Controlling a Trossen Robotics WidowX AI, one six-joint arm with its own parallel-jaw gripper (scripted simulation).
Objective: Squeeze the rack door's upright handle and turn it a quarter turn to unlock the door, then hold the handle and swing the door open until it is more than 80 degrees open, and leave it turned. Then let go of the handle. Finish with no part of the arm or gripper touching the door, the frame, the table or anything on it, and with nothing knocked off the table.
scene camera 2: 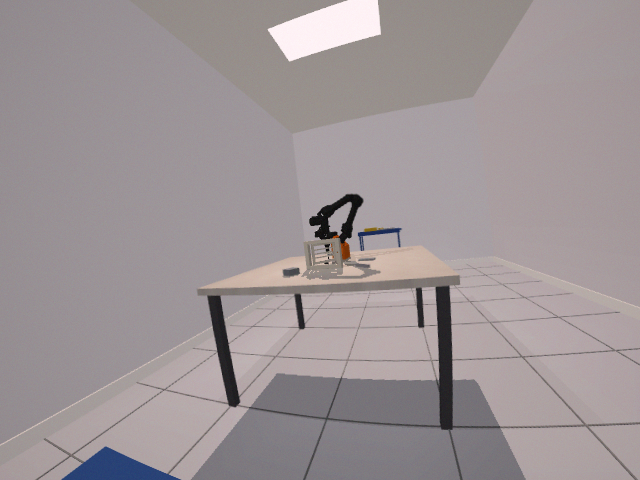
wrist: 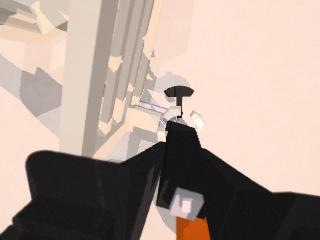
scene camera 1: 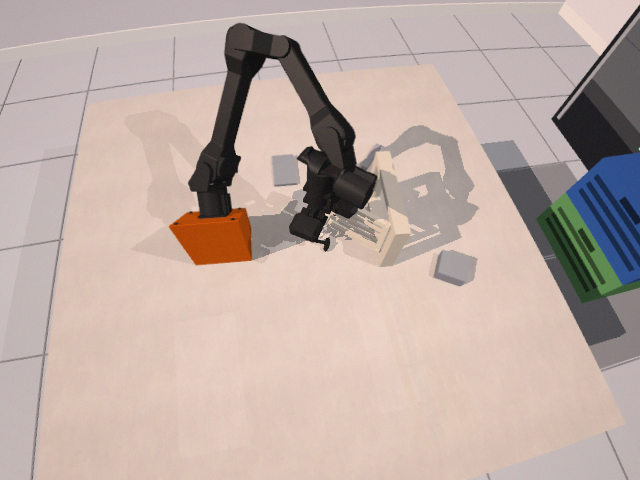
Labels:
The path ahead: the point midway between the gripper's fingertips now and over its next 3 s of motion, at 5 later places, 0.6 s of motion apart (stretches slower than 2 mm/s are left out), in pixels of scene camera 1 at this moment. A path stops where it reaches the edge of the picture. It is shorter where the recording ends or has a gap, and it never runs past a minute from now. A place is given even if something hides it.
My gripper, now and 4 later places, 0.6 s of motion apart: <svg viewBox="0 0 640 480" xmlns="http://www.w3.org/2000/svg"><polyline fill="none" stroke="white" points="317,221 315,235 318,253 321,260 321,257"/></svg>

